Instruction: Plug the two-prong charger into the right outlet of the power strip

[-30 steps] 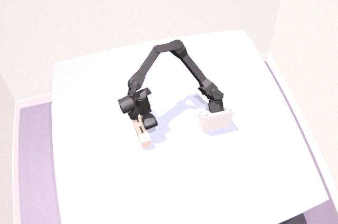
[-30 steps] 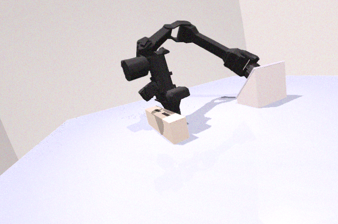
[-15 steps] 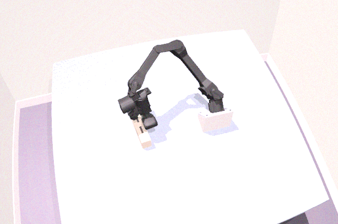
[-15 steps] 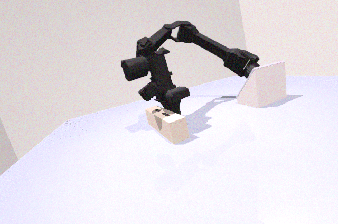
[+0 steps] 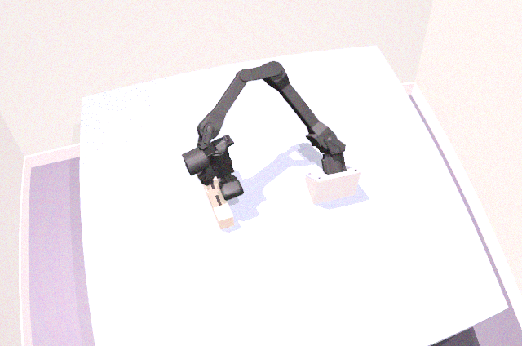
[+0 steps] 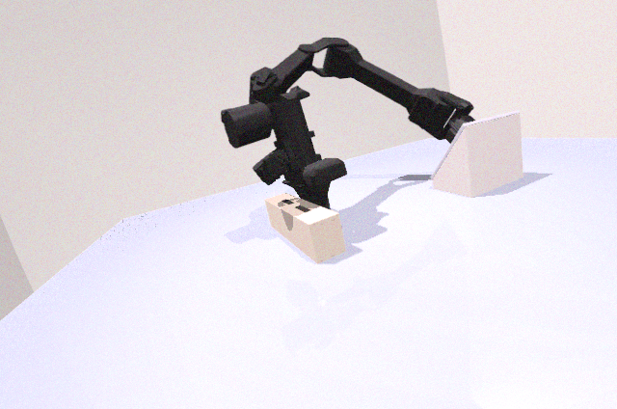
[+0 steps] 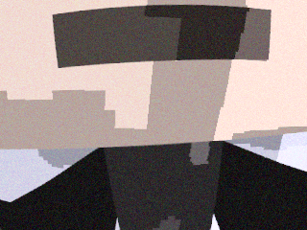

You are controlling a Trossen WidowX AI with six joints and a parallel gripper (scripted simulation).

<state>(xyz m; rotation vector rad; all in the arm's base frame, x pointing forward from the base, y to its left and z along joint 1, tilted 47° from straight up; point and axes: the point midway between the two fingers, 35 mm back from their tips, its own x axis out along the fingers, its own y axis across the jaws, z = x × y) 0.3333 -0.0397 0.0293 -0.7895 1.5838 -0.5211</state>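
Right now the black two-prong charger is 2 cm ahead of my gripper tip and 1 cm above it.
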